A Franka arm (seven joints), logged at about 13 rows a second.
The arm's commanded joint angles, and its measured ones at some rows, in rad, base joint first. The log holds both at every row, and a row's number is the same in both.
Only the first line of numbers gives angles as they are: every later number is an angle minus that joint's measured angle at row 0.
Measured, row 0:
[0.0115, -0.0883, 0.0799, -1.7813, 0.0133, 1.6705, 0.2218]
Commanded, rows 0 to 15:
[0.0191, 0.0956, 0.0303, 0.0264, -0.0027, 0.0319, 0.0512]
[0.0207, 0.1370, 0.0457, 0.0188, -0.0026, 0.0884, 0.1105]
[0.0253, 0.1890, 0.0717, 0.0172, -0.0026, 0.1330, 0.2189]
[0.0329, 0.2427, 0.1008, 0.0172, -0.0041, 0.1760, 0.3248]
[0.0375, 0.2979, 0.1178, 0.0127, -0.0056, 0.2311, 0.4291]
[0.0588, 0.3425, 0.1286, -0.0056, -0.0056, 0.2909, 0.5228]
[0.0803, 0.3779, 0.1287, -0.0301, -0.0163, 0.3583, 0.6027]
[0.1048, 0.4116, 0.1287, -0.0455, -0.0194, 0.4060, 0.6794]
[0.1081, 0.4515, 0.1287, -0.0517, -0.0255, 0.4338, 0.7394]
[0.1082, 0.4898, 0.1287, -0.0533, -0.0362, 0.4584, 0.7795]
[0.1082, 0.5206, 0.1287, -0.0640, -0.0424, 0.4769, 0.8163]
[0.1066, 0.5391, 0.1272, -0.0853, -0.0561, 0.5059, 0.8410]
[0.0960, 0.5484, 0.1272, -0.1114, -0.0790, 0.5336, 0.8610]
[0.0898, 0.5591, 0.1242, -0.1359, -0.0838, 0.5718, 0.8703]
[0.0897, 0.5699, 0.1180, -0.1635, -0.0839, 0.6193, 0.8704]
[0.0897, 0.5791, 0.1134, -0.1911, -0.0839, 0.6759, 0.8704]
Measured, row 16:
[0.0928, 0.5802, 0.1170, -0.1343, -0.0628, 0.5913, 0.8343]
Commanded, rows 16 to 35:
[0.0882, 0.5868, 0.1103, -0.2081, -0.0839, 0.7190, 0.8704]
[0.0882, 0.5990, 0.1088, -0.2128, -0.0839, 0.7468, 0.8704]
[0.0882, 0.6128, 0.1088, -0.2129, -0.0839, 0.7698, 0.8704]
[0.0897, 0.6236, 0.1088, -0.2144, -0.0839, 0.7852, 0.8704]
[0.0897, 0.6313, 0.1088, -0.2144, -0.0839, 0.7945, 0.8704]
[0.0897, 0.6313, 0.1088, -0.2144, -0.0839, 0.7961, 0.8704]
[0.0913, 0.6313, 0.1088, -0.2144, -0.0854, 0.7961, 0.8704]
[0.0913, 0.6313, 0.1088, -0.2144, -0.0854, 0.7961, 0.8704]
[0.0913, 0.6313, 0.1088, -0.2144, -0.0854, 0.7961, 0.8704]
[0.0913, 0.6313, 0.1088, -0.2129, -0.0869, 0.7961, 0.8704]
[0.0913, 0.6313, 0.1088, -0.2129, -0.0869, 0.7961, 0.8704]
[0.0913, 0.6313, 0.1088, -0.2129, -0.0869, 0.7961, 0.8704]
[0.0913, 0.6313, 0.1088, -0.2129, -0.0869, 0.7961, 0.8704]
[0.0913, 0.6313, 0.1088, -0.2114, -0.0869, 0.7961, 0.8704]
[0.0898, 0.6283, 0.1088, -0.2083, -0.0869, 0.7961, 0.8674]
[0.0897, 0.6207, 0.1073, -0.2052, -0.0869, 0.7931, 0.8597]
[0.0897, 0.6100, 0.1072, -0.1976, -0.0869, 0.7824, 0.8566]
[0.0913, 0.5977, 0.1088, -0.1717, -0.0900, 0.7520, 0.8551]
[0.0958, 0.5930, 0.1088, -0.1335, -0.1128, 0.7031, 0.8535]
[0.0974, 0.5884, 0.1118, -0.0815, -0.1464, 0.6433, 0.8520]
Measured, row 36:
[0.0891, 0.6232, 0.1092, -0.1594, -0.0971, 0.7471, 0.8377]
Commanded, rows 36 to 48:
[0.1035, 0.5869, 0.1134, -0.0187, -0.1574, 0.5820, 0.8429]
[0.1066, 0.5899, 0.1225, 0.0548, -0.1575, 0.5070, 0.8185]
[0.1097, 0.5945, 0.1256, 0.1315, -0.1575, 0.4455, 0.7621]
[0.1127, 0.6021, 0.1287, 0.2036, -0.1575, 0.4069, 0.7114]
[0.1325, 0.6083, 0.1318, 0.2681, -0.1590, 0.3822, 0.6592]
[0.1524, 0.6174, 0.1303, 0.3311, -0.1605, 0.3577, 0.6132]
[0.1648, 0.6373, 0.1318, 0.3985, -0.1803, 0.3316, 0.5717]
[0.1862, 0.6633, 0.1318, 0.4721, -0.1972, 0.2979, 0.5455]
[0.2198, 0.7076, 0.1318, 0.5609, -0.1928, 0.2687, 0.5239]
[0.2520, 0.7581, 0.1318, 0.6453, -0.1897, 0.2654, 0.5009]
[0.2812, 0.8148, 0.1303, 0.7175, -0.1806, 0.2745, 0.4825]
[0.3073, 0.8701, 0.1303, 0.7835, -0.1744, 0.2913, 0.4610]
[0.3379, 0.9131, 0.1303, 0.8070, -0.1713, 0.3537, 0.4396]
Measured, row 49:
[0.2802, 0.7613, 0.1369, 0.6246, -0.1651, 0.3199, 0.4960]
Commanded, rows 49 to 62:
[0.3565, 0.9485, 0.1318, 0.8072, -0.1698, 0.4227, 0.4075]
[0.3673, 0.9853, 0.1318, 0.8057, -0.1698, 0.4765, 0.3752]
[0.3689, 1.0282, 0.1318, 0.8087, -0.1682, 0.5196, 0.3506]
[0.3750, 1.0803, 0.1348, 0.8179, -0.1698, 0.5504, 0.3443]
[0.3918, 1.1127, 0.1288, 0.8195, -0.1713, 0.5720, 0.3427]
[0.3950, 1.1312, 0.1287, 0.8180, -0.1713, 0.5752, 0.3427]
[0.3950, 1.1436, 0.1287, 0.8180, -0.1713, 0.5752, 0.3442]
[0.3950, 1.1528, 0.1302, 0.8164, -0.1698, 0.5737, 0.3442]
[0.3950, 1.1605, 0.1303, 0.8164, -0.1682, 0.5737, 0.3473]
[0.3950, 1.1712, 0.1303, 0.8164, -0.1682, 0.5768, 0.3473]
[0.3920, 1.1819, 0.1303, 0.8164, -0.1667, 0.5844, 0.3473]
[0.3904, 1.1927, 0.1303, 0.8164, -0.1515, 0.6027, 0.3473]
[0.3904, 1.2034, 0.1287, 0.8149, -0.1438, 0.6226, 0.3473]
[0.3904, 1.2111, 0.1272, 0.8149, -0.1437, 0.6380, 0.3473]
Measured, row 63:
[0.3826, 1.1739, 0.1345, 0.7644, -0.1626, 0.6119, 0.3640]
